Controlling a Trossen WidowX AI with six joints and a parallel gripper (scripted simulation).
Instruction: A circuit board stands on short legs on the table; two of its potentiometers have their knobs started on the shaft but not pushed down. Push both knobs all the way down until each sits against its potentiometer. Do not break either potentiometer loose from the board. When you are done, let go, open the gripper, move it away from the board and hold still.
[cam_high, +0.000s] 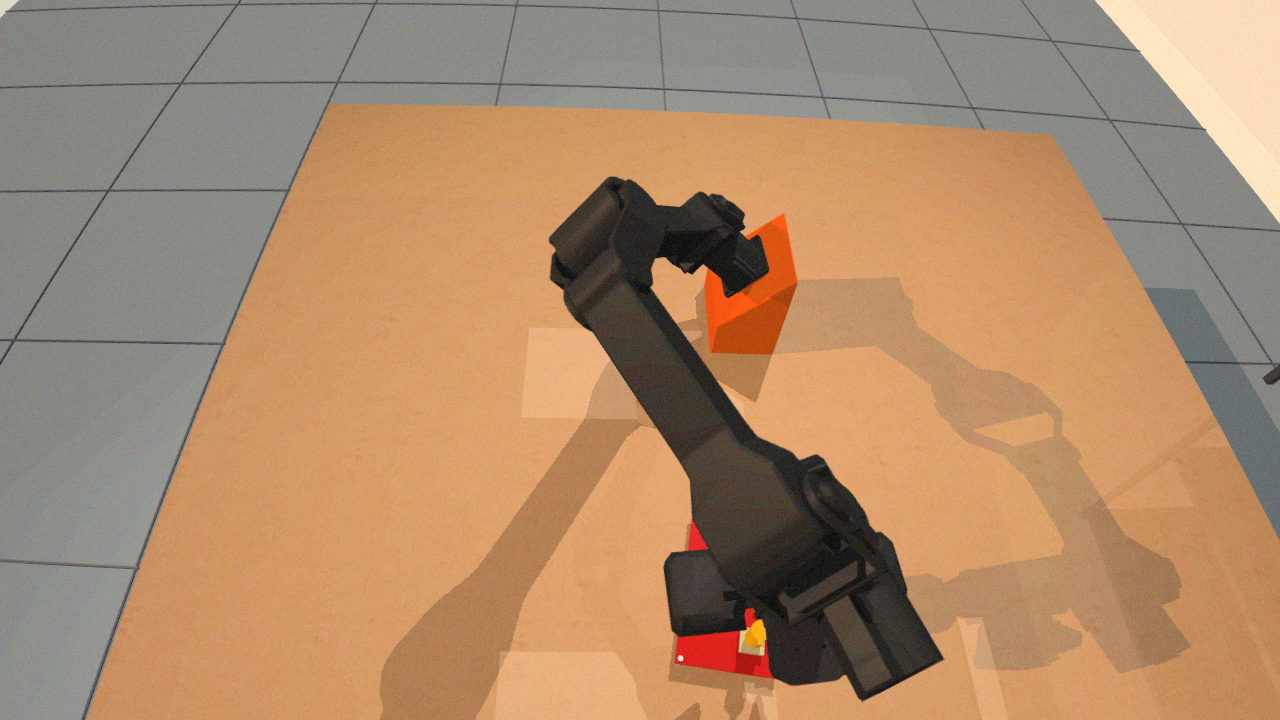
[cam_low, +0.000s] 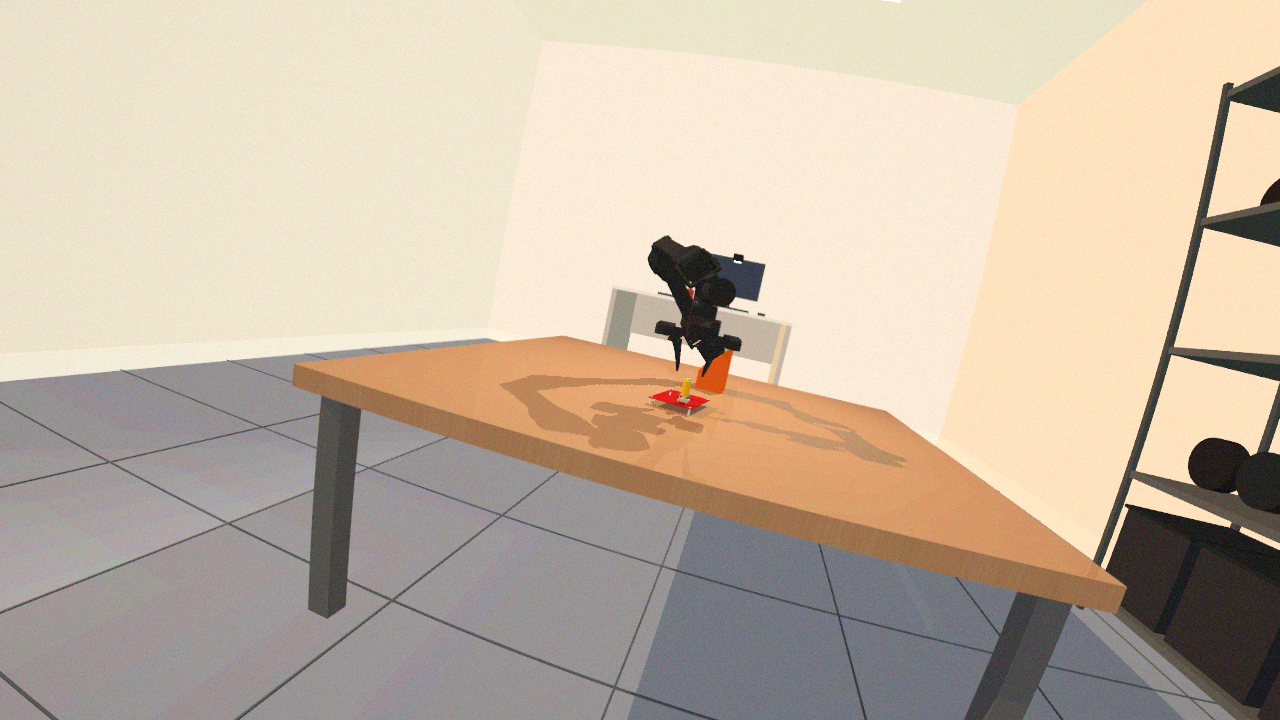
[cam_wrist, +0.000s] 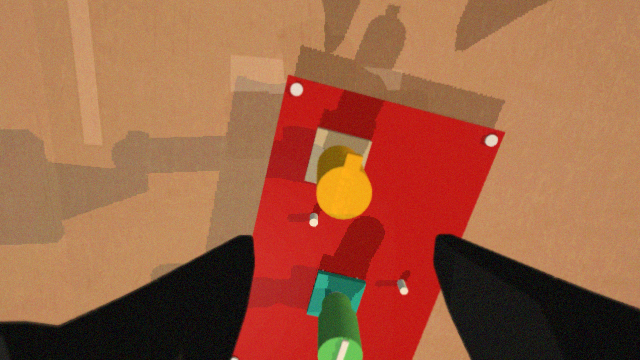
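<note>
My gripper tip is now 1 cm short of the yellow knob and 3 cm above it. Also, from my gripper tip: green knob (6 cm behind, 3 cm below).
</note>
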